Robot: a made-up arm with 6 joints. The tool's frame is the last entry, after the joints.
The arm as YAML. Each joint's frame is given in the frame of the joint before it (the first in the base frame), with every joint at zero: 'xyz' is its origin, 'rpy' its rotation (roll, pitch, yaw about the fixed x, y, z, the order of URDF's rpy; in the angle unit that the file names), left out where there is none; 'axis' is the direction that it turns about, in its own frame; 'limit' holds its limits. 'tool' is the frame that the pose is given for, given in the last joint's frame.
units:
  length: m
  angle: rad
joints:
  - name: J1
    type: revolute
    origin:
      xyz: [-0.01, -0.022, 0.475]
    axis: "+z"
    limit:
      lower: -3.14
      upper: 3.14
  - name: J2
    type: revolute
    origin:
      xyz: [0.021, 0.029, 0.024]
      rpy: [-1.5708, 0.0, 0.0]
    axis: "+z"
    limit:
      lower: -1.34
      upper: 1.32
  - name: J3
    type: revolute
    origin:
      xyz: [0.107, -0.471, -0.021]
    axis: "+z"
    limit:
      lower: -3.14
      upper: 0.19
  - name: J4
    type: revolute
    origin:
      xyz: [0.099, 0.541, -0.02]
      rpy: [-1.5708, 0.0, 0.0]
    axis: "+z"
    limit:
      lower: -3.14
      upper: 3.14
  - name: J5
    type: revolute
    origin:
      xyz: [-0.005, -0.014, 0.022]
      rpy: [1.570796, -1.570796, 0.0]
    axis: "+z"
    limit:
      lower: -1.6
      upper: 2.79
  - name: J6
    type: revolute
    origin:
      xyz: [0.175, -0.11, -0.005]
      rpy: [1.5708, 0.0, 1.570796]
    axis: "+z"
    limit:
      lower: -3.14
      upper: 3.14
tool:
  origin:
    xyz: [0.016, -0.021, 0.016]
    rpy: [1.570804, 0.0, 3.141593]
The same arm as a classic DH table. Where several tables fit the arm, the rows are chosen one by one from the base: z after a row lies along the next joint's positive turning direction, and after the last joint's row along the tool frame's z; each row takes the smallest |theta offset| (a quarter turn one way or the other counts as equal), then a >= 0, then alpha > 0; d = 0 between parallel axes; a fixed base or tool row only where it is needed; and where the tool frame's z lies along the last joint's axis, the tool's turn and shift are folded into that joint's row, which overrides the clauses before.
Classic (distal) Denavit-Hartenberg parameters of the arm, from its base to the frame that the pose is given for. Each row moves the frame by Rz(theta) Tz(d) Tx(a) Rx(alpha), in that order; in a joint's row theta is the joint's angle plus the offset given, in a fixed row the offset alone. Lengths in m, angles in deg.
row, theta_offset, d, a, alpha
base (fixed), 65.56, 0.0000, -0.0242, 0.00
J1, -65.56, 0.4990, 0.0210, -90.00
J2, -77.20, 0.0000, 0.4830, 0.00
J3, 77.20, -0.0120, 0.0990, -90.00
J4, 0.00, 0.5630, -0.0050, 90.00
J5, 0.00, 0.0090, 0.1100, -90.00
J6, 0.00, 0.1910, -0.0160, 90.00
tool (fixed), 0.00, -0.0210, 0.0000, 0.00
Joint limits (deg, base to tool): -179.91..179.91 -76.78..75.63 -179.91..10.89 -179.91..179.91 -91.67..159.86 -179.91..179.91

